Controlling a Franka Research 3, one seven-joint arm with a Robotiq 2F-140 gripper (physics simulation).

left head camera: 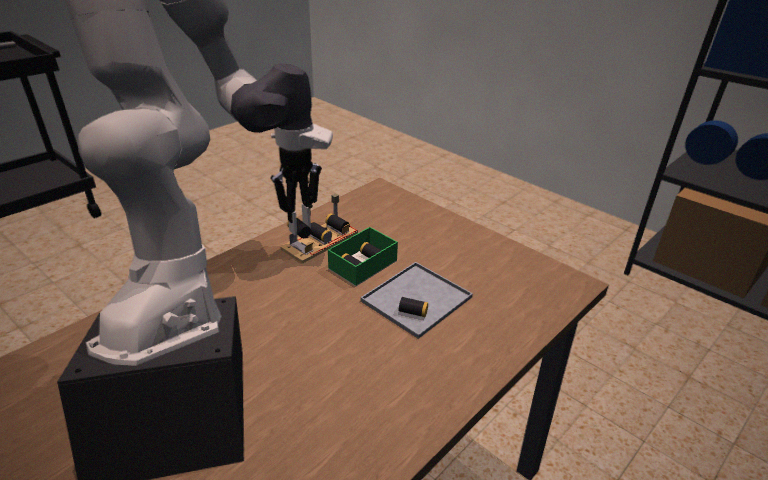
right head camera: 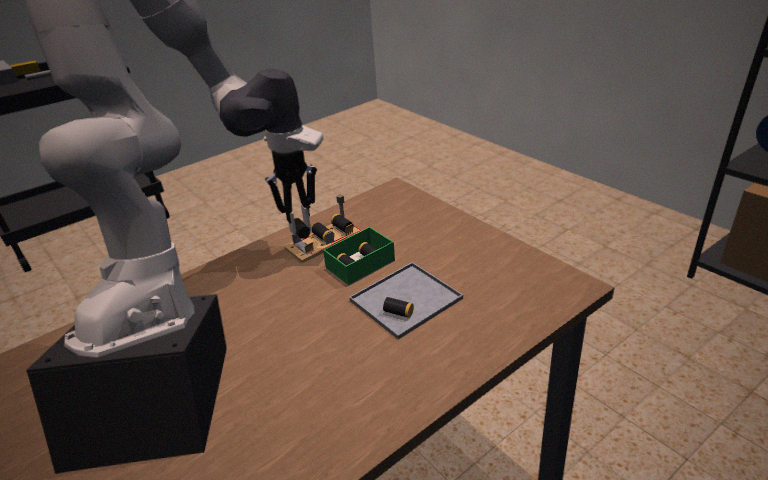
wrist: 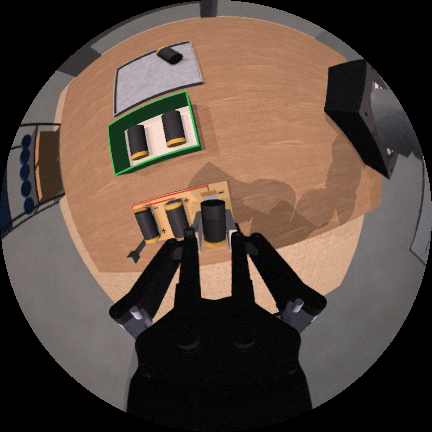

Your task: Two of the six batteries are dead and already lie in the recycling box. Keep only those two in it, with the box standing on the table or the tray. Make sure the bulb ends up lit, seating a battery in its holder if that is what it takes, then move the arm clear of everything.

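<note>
My gripper (left head camera: 300,224) (right head camera: 300,224) (wrist: 213,218) is shut on a black battery (left head camera: 301,228) (right head camera: 302,229) (wrist: 214,217), low at the near-base end of the holder board (left head camera: 301,256) (right head camera: 297,252) (wrist: 225,192). Whether it touches the holder is hidden. Two batteries lie on the board: a middle one (left head camera: 320,232) (right head camera: 322,232) (wrist: 176,220) and an end one (left head camera: 338,223) (right head camera: 342,223) (wrist: 147,225). The green box (left head camera: 373,267) (right head camera: 370,267) (wrist: 118,147) stands on the table holding two batteries (wrist: 173,127) (wrist: 137,141). A post top (left head camera: 335,198) (right head camera: 340,199) (wrist: 133,256), possibly the bulb, shows no glow.
A grey tray (left head camera: 444,294) (right head camera: 436,291) (wrist: 135,87) lies beside the box, with one battery (left head camera: 412,306) (right head camera: 397,306) (wrist: 170,55) on it. The box stands between board and tray. The robot's black pedestal (left head camera: 155,418) (right head camera: 130,407) (wrist: 345,95) stands at the table's side.
</note>
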